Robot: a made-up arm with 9 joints. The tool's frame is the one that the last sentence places. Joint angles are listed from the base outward.
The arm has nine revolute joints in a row. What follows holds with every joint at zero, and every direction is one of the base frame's. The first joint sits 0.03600 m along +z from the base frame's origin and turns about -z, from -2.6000 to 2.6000 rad. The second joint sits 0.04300 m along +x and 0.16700 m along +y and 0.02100 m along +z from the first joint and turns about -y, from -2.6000 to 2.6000 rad. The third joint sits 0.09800 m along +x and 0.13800 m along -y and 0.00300 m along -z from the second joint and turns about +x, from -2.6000 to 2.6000 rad. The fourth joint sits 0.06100 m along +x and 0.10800 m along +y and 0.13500 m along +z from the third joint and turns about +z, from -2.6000 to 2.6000 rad. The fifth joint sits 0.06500 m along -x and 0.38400 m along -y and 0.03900 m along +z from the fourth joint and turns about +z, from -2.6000 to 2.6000 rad. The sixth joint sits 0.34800 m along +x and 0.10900 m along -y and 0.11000 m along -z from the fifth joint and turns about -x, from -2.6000 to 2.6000 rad. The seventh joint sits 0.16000 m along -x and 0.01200 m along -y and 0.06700 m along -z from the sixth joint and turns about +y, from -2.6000 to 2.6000 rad. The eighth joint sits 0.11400 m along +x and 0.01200 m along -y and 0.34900 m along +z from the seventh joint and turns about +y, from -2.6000 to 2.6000 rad. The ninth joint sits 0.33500 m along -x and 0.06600 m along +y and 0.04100 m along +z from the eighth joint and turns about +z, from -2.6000 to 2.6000 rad. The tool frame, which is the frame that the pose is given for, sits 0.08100 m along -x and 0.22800 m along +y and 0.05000 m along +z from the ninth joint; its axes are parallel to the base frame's.
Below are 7 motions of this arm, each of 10 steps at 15 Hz.
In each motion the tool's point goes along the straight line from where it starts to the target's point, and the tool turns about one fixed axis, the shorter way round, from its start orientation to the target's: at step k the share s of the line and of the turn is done. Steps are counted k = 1, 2, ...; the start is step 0. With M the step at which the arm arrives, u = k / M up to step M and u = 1 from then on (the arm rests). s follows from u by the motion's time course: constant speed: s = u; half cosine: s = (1 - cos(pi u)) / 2; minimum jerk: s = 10 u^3 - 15 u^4 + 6 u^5.
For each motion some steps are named. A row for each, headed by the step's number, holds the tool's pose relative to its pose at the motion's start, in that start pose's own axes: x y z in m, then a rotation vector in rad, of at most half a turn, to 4 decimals.
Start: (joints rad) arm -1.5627 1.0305 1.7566 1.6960 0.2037 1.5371 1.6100 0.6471 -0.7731
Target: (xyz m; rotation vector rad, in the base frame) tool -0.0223 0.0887 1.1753 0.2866 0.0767 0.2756
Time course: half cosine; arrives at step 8
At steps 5, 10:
5: 0.3510 0.2275 -0.0886 -0.2455 0.1302 -0.4592
10: 0.5077 0.3290 -0.1282 -0.3551 0.1883 -0.6643

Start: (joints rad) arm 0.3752 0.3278 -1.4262 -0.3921 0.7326 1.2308 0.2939 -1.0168 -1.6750
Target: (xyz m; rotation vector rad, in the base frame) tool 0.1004 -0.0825 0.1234 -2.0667 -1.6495 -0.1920
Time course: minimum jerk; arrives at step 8
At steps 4, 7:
4: -0.0421 -0.0528 -0.0029 -0.1988 -0.0489 0.0512
7: -0.0829 -0.1039 -0.0058 -0.3912 -0.0963 0.1008

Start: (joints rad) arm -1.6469 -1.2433 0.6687 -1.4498 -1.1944 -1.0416 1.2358 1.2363 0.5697
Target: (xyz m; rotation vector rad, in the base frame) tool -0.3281 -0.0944 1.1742 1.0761 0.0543 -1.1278
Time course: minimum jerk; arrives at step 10
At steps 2, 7, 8, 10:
2: -0.0083 -0.0297 -0.0254 0.0289 -0.0651 0.0057
7: -0.1195 -0.4296 -0.3669 0.4179 -0.9407 0.0824
8: -0.1345 -0.4836 -0.4130 0.4704 -1.0588 0.0927
10: -0.1428 -0.5133 -0.4383 0.4993 -1.1239 0.0984

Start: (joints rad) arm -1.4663 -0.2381 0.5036 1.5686 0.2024 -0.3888 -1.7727 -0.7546 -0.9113
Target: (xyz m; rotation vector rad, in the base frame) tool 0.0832 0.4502 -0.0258 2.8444 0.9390 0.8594
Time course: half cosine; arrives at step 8
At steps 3, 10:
3: 0.0180 0.0112 -0.0276 0.0133 0.2190 0.2081
10: 0.0584 0.0363 -0.0894 0.0431 0.7094 0.6742

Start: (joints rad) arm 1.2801 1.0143 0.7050 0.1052 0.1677 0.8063 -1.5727 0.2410 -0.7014
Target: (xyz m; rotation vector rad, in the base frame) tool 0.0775 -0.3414 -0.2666 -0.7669 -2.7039 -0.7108
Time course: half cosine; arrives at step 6
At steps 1, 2, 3, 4, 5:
1: -0.0015 0.0062 -0.0035 -0.0096 -0.0135 -0.0111
2: -0.0056 0.0233 -0.0129 -0.0359 -0.0503 -0.0414
3: -0.0111 0.0466 -0.0258 -0.0719 -0.1006 -0.0829
4: -0.0167 0.0699 -0.0387 -0.1078 -0.1509 -0.1243
5: -0.0207 0.0870 -0.0482 -0.1341 -0.1877 -0.1546

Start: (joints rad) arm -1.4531 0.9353 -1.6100 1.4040 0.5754 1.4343 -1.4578 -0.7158 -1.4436
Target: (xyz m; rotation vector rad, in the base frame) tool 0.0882 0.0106 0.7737 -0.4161 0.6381 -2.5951
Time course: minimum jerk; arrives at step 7
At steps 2, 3, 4, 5, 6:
2: -0.0042 0.0544 0.0068 -0.0727 -0.0389 0.0871
3: -0.0107 0.1384 0.0172 -0.1847 -0.0988 0.2215
4: -0.0184 0.2378 0.0296 -0.3174 -0.1698 0.3807
5: -0.0250 0.3218 0.0401 -0.4294 -0.2297 0.5151
6: -0.0285 0.3675 0.0458 -0.4904 -0.2623 0.5882

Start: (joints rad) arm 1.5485 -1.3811 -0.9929 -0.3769 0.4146 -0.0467 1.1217 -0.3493 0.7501
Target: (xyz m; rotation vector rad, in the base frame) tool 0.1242 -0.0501 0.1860 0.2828 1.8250 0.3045
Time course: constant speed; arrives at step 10
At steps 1, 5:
1: 0.0196 0.0098 -0.0501 -0.0787 -0.0009 -0.0561
5: 0.0980 0.0488 -0.2504 -0.3936 -0.0046 -0.2804

